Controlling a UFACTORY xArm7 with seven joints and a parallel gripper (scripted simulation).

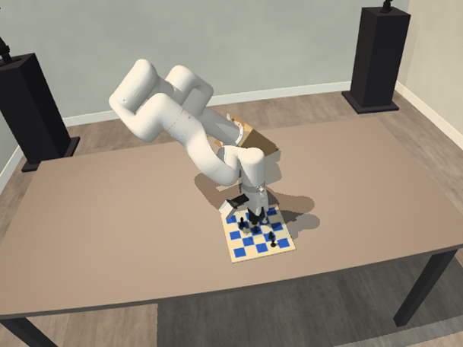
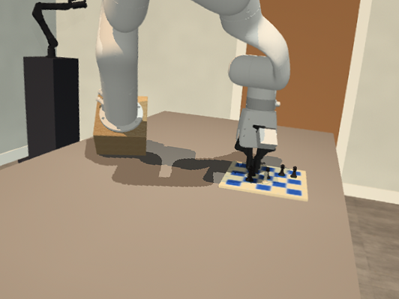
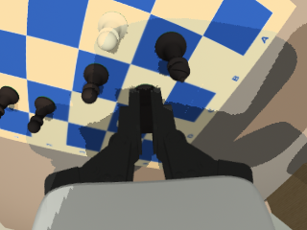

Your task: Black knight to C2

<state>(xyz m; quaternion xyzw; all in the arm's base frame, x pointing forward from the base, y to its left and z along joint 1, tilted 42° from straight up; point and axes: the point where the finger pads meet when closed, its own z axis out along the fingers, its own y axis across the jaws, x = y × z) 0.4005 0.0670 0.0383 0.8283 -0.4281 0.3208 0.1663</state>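
Now: the dark chess piece 20 mm below my hand. Also, from my hand: blue-and-cream chessboard: 40 mm ahead, 30 mm below; black piece: 50 mm to the right, 10 mm below.
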